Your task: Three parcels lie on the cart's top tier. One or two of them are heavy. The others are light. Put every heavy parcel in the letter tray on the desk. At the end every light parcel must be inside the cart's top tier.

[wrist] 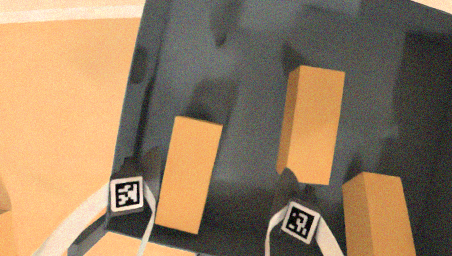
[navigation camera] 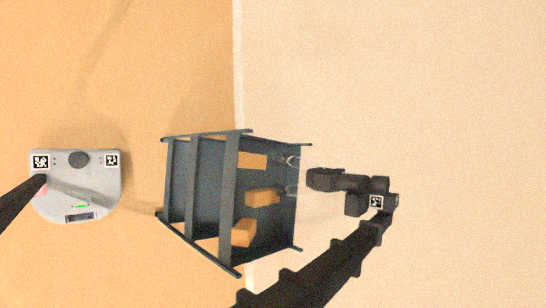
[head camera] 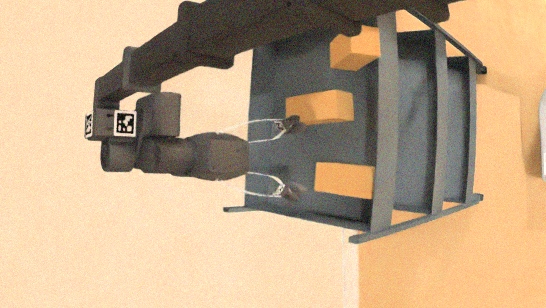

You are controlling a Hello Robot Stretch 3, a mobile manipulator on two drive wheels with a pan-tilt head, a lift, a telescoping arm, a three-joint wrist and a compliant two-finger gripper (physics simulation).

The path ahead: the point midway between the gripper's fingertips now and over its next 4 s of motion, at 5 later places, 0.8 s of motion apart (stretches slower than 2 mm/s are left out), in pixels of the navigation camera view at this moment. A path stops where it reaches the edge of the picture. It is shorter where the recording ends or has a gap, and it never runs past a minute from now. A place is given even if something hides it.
My gripper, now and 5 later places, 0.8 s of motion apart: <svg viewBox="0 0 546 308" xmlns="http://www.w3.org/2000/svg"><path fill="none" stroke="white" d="M274 173L272 164L272 161L260 160L248 159L248 160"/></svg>
